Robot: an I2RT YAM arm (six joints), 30 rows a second.
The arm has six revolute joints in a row. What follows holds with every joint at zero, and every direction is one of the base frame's.
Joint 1 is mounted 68 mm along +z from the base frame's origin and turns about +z.
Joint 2 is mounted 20 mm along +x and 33.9 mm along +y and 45.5 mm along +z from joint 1 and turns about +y.
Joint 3 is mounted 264 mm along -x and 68.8 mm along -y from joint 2 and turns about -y.
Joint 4 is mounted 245 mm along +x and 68.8 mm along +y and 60 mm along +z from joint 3 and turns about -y.
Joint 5 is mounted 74 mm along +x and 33.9 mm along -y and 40.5 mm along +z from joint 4 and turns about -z.
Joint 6 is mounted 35.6 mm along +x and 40.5 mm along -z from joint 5 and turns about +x.
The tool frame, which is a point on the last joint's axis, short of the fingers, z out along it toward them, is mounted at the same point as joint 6; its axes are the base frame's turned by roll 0, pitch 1.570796 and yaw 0 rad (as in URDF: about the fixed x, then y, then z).
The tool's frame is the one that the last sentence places.
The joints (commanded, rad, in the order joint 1, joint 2, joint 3, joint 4, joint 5, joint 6), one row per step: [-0.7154, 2.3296, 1.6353, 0.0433, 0.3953, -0.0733]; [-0.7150, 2.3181, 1.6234, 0.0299, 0.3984, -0.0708]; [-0.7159, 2.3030, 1.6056, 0.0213, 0.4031, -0.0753]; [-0.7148, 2.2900, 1.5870, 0.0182, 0.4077, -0.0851]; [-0.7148, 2.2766, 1.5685, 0.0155, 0.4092, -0.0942]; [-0.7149, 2.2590, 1.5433, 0.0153, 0.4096, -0.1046]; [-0.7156, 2.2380, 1.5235, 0.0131, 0.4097, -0.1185]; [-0.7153, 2.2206, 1.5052, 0.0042, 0.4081, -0.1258]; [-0.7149, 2.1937, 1.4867, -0.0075, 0.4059, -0.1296]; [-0.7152, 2.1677, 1.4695, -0.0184, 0.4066, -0.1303]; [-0.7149, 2.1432, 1.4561, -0.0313, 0.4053, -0.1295]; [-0.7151, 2.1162, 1.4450, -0.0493, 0.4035, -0.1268]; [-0.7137, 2.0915, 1.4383, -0.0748, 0.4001, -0.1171]
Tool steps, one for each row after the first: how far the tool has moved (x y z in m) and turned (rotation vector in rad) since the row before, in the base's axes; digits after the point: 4 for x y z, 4 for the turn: [-0.0023, 0.0022, 0.0008, 0.0084, 0.0097, -0.0035]; [-0.0035, 0.0022, 0.0012, 0.0039, 0.0139, -0.0020]; [-0.0026, 0.0028, 0.0003, 0.0008, 0.0160, 0.0032]; [-0.0029, 0.0025, 0.0005, 0.0019, 0.0135, 0.0041]; [-0.0038, 0.0032, 0.0006, 0.0021, 0.0140, 0.0057]; [-0.0034, 0.0025, 0.0037, -0.0031, 0.0114, 0.0074]; [-0.0032, 0.0030, 0.0018, 0.0053, 0.0122, 0.0059]; [-0.0036, 0.0034, 0.0058, 0.0022, 0.0044, 0.0043]; [-0.0037, 0.0030, 0.0058, 0.0008, 0.0024, -0.0004]; [-0.0031, 0.0029, 0.0059, 0.0020, 0.0002, 0.0008]; [-0.0034, 0.0029, 0.0072, 0.0030, -0.0012, -0.0005]; [-0.0027, 0.0033, 0.0068, 0.0092, -0.0031, -0.0020]
